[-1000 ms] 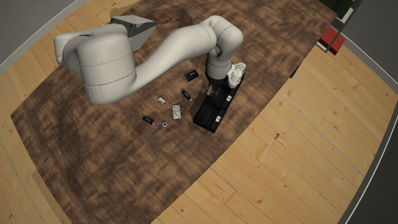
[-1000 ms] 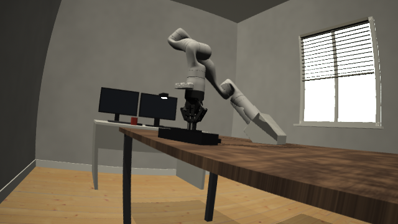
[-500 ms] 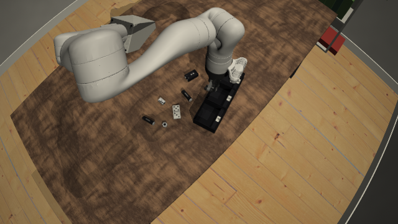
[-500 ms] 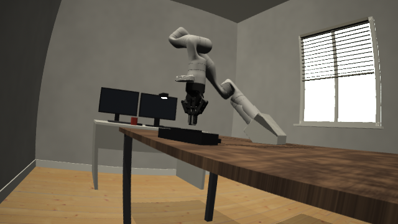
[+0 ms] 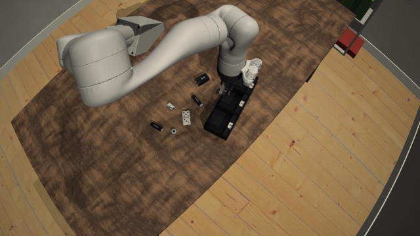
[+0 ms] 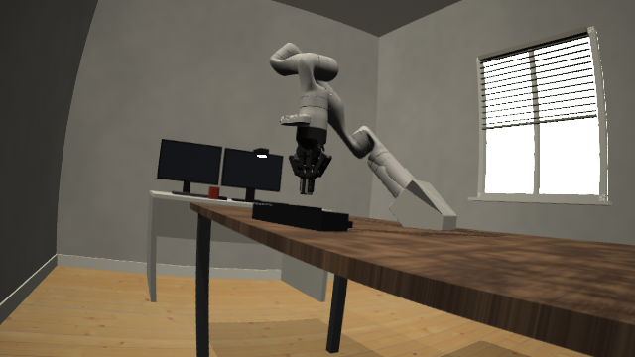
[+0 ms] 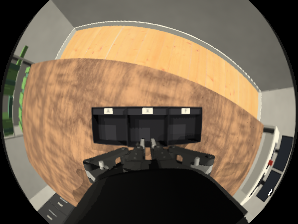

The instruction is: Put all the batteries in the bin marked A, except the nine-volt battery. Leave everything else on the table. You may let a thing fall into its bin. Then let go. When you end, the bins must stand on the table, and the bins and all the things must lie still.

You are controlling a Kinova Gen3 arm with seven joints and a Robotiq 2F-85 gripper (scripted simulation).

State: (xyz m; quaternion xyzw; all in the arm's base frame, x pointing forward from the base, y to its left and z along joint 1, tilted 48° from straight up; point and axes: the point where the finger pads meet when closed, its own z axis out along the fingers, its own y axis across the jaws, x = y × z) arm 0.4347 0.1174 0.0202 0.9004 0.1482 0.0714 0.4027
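My hand is 120 mm past the black nine-volt battery and 80 mm above it. Round my hand: metal nut: 60 mm behind, 200 mm to the right, 90 mm below; white domino: 60 mm behind, 140 mm to the right, 90 mm below; grey metal piece: 130 mm behind, 140 mm to the right, 90 mm below.
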